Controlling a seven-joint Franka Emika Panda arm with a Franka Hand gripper.
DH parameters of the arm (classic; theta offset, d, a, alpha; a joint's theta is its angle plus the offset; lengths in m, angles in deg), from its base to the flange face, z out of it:
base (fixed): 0 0 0 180
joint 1: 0 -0.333 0 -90
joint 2: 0 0 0 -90
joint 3: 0 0.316 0.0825 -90
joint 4: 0 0 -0.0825 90
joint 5: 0 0.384 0 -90
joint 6: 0 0 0.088 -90
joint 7: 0 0.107 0 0
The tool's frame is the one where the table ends.
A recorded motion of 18 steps. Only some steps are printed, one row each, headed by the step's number.
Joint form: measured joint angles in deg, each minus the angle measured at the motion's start. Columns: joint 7, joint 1, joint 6, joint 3, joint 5, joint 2, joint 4.
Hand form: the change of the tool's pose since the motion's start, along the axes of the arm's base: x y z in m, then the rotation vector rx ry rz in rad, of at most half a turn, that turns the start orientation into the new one. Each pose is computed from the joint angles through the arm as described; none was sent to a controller.
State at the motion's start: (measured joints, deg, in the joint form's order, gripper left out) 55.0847 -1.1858 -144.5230 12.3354 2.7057 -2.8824 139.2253
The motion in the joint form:
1: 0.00 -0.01 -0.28 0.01 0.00 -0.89 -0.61
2: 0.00 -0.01 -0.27 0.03 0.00 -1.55 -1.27
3: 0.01 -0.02 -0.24 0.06 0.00 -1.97 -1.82
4: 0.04 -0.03 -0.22 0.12 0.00 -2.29 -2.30
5: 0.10 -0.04 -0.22 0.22 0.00 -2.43 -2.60
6: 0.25 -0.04 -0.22 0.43 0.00 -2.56 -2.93
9: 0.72 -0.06 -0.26 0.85 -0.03 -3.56 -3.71
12: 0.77 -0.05 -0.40 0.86 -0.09 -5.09 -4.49
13: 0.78 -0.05 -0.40 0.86 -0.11 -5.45 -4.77
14: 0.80 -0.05 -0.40 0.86 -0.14 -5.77 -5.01
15: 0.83 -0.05 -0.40 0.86 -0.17 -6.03 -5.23
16: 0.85 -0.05 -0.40 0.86 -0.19 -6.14 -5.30
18: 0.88 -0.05 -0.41 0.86 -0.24 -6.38 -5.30
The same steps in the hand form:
1: 0.0035 0.0011 -0.0029 0.0031 0.0004 0.0000
2: 0.0069 0.0021 -0.0039 0.0056 0.0009 0.0002
3: 0.0097 0.0032 -0.0038 0.0076 -0.0006 0.0006
4: 0.0122 0.0044 -0.0033 0.0095 -0.0028 0.0011
5: 0.0136 0.0057 -0.0024 0.0109 -0.0054 0.0019
6: 0.0151 0.0080 -0.0012 0.0127 -0.0085 0.0028
9: 0.0181 0.0129 -0.0043 0.0165 -0.0045 0.0023
12: 0.0217 0.0139 -0.0121 0.0193 0.0065 0.0017
13: 0.0230 0.0143 -0.0133 0.0202 0.0080 0.0016
14: 0.0242 0.0146 -0.0145 0.0208 0.0094 0.0015
15: 0.0252 0.0149 -0.0153 0.0213 0.0102 0.0013
16: 0.0256 0.0150 -0.0158 0.0214 0.0109 0.0011
18: 0.0253 0.0150 -0.0179 0.0209 0.0148 0.0012

